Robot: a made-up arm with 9 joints. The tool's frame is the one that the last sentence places.
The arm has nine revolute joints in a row. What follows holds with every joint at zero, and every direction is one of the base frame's. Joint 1 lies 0.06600 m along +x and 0.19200 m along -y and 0.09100 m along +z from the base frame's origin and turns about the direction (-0.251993, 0.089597, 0.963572), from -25.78 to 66.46 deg. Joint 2 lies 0.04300 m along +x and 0.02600 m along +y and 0.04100 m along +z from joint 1 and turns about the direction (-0.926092, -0.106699, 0.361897), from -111.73 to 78.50 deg. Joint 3 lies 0.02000 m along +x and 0.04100 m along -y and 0.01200 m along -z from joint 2 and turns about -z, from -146.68 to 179.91 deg. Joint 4 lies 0.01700 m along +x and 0.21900 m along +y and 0.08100 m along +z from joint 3 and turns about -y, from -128.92 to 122.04 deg. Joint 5 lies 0.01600 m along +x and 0.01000 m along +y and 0.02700 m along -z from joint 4 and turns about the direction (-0.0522, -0.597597, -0.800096), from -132.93 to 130.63 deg. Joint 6 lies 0.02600 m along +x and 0.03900 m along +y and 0.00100 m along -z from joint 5 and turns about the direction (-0.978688, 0.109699, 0.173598), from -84.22 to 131.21 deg. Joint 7 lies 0.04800 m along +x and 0.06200 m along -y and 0.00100 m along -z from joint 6 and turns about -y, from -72.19 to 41.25 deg. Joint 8 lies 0.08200 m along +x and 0.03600 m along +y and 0.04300 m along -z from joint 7 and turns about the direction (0.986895, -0.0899, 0.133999), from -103.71 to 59.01 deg. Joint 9 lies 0.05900 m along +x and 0.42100 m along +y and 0.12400 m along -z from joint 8 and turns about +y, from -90.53 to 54.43 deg. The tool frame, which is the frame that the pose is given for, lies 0.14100 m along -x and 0.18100 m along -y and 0.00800 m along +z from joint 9; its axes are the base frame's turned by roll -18.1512, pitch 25.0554 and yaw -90.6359 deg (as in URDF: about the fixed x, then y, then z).
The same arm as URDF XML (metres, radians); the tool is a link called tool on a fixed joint. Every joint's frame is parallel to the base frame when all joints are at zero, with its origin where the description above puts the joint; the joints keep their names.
<robot name="arm">
<link name="base_link"/>
<link name="link1"/>
<link name="link2"/>
<link name="link3"/>
<link name="link4"/>
<link name="link5"/>
<link name="link6"/>
<link name="link7"/>
<link name="link8"/>
<link name="link9"/>
<link name="tool"/>
<joint name="joint 1" type="revolute"><parent link="base_link"/><child link="link1"/><origin xyz="0.066 -0.192 0.091" rpy="0 0 0"/><axis xyz="-0.251993 0.089597 0.963572"/><limit lower="-0.4499" upper="1.1599"/></joint>
<joint name="joint 2" type="revolute"><parent link="link1"/><child link="link2"/><origin xyz="0.043 0.026 0.041" rpy="0 0 0"/><axis xyz="-0.926092 -0.106699 0.361897"/><limit lower="-1.9501" upper="1.3701"/></joint>
<joint name="joint 3" type="revolute"><parent link="link2"/><child link="link3"/><origin xyz="0.02 -0.041 -0.012" rpy="0 0 0"/><axis xyz="0 0 -1"/><limit lower="-2.56" upper="3.14"/></joint>
<joint name="joint 4" type="revolute"><parent link="link3"/><child link="link4"/><origin xyz="0.017 0.219 0.081" rpy="0 0 0"/><axis xyz="0 -1 0"/><limit lower="-2.2501" upper="2.13"/></joint>
<joint name="joint 5" type="revolute"><parent link="link4"/><child link="link5"/><origin xyz="0.016 0.01 -0.027" rpy="0 0 0"/><axis xyz="-0.0522 -0.597597 -0.800096"/><limit lower="-2.3201" upper="2.2799"/></joint>
<joint name="joint 6" type="revolute"><parent link="link5"/><child link="link6"/><origin xyz="0.026 0.039 -0.001" rpy="0 0 0"/><axis xyz="-0.978688 0.109699 0.173598"/><limit lower="-1.4699" upper="2.29"/></joint>
<joint name="joint 7" type="revolute"><parent link="link6"/><child link="link7"/><origin xyz="0.048 -0.062 -0.001" rpy="0 0 0"/><axis xyz="0 -1 0"/><limit lower="-1.26" upper="0.7199"/></joint>
<joint name="joint 8" type="revolute"><parent link="link7"/><child link="link8"/><origin xyz="0.082 0.036 -0.043" rpy="0 0 0"/><axis xyz="0.986895 -0.0899 0.133999"/><limit lower="-1.8101" upper="1.0299"/></joint>
<joint name="joint 9" type="revolute"><parent link="link8"/><child link="link9"/><origin xyz="0.059 0.421 -0.124" rpy="0 0 0"/><axis xyz="0 1 0"/><limit lower="-1.58" upper="0.95"/></joint>
<joint name="tool_joint" type="fixed"><parent link="link9"/><child link="tool"/><origin xyz="-0.141 -0.181 0.008" rpy="-0.3168 0.4373 -1.5819"/></joint>
</robot>

